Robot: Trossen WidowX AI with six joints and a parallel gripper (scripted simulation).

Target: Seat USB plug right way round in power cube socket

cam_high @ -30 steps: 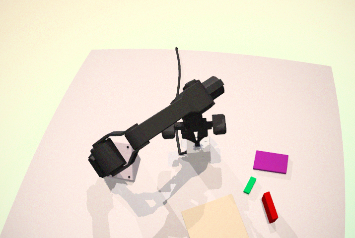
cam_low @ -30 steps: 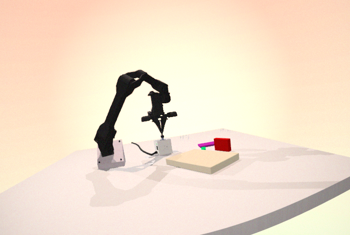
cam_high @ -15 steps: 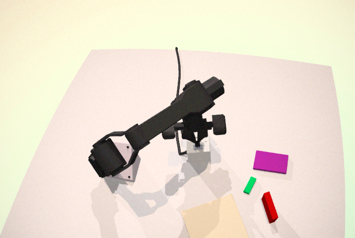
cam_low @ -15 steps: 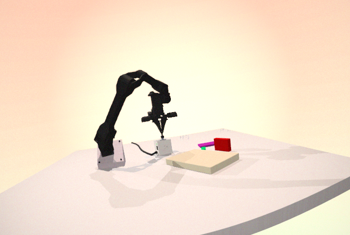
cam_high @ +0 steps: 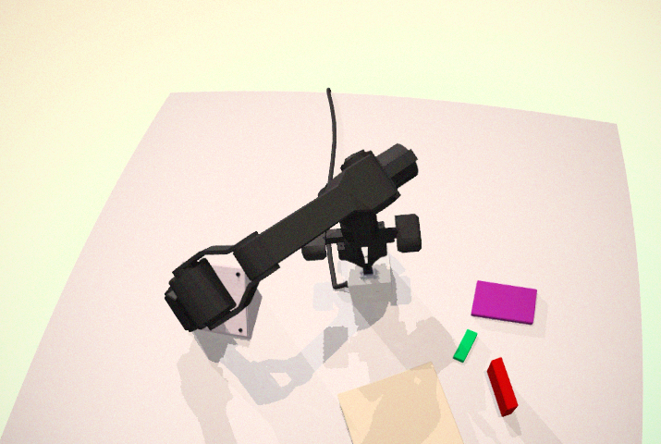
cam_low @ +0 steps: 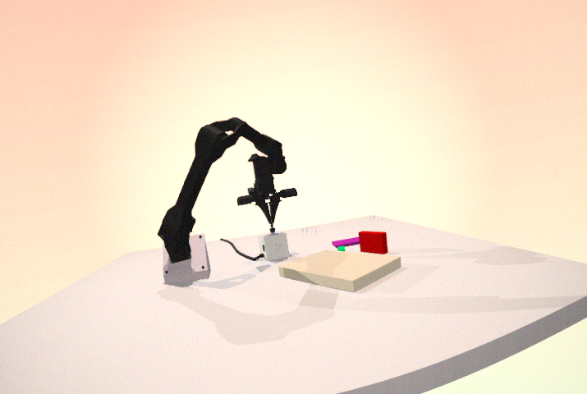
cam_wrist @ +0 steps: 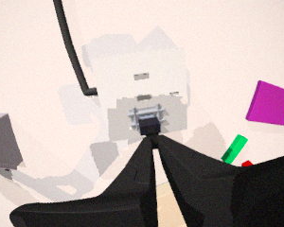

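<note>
Right now my gripper tip is 20 mm above the dark USB plug. Round my gripper tip: beige slab: 80 mm ahead, 300 mm to the right, 100 mm below; then magenta flat block: 260 mm ahead, 30 mm to the right, 110 mm below; then green block: 180 mm ahead, 110 mm to the right, 110 mm below.
</note>
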